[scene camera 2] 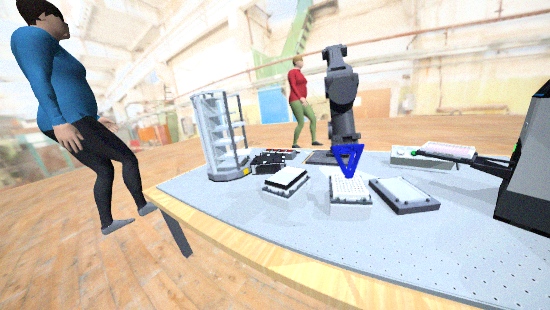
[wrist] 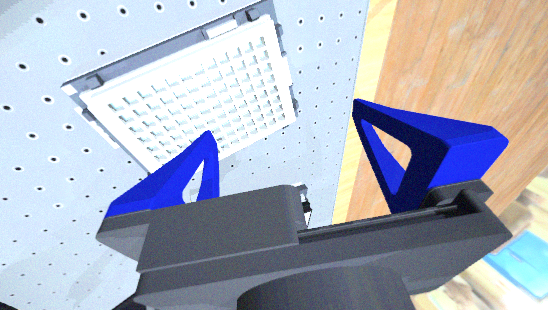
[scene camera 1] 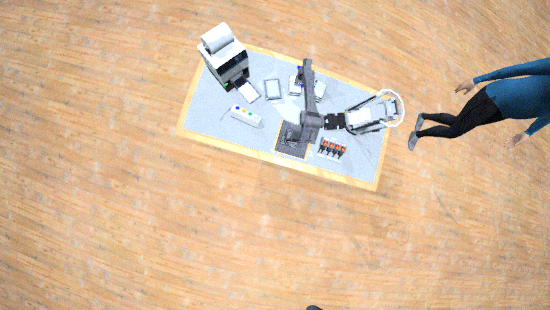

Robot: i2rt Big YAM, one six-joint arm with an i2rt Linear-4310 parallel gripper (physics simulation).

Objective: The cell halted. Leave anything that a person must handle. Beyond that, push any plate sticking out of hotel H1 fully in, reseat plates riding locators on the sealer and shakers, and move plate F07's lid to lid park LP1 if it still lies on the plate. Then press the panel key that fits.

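Places are measured from the arm's base along level axes (x ahead, y left, z up), in centimetres.
Pixels of known places: gripper, between the fingertips: [scene camera 2: 347, 176] [wrist: 281, 122]; arm's base, origin of its link: [scene camera 1: 289, 140].
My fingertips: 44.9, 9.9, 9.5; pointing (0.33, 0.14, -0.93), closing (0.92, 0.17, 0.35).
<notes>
For each thing: its middle in the pictures, then the offset to it from my fingertips, as dx, dy, dz.
- white welled plate, middle of its body: [wrist: 211, 109] [scene camera 2: 347, 184] [scene camera 1: 295, 84] -3.7, -0.2, -4.4
- Hotel H1, middle of its body: [scene camera 2: 223, 133] [scene camera 1: 371, 115] -9.8, -57.7, +10.3
- sealer-like machine, middle of its body: [scene camera 1: 224, 56] -10.1, +50.9, +12.2
- key panel, middle of its body: [scene camera 2: 419, 157] [scene camera 1: 245, 115] -39.0, +26.1, -6.4
- black device, middle of its body: [scene camera 2: 269, 162] [scene camera 1: 334, 121] -18.7, -38.5, -6.8
My gripper [scene camera 1: 300, 76] [scene camera 2: 349, 175] [wrist: 281, 122] is open and empty, above the middle nest. A white welled plate [scene camera 2: 350, 186] [wrist: 200, 90] lies on that nest, between corner locators; I cannot tell whether it is fully seated. In the wrist view the left finger overlaps its edge and the right finger is beyond it. A plate with a white top and black sides [scene camera 1: 319, 92] [scene camera 2: 286, 176] sits on the neighbouring nest. A dark frame device [scene camera 1: 266, 90] [scene camera 2: 422, 204] holds a pale panel. Hotel H1 [scene camera 2: 204, 135] stands upright with several shelves. The sealer-like machine [scene camera 1: 223, 56] [scene camera 2: 525, 165] has a plate [scene camera 1: 247, 92] [scene camera 2: 447, 150] on its extended tray.
The key panel [scene camera 1: 245, 115] [scene camera 2: 422, 161] has blue, yellow and green keys. A black device [scene camera 1: 334, 121] [scene camera 2: 268, 162] stands beside the hotel, near a row of red-marked units [scene camera 1: 332, 148]. A person in blue [scene camera 1: 520, 97] [scene camera 2: 60, 85] stands near the hotel's table end; one in red [scene camera 2: 297, 85] stands behind.
</notes>
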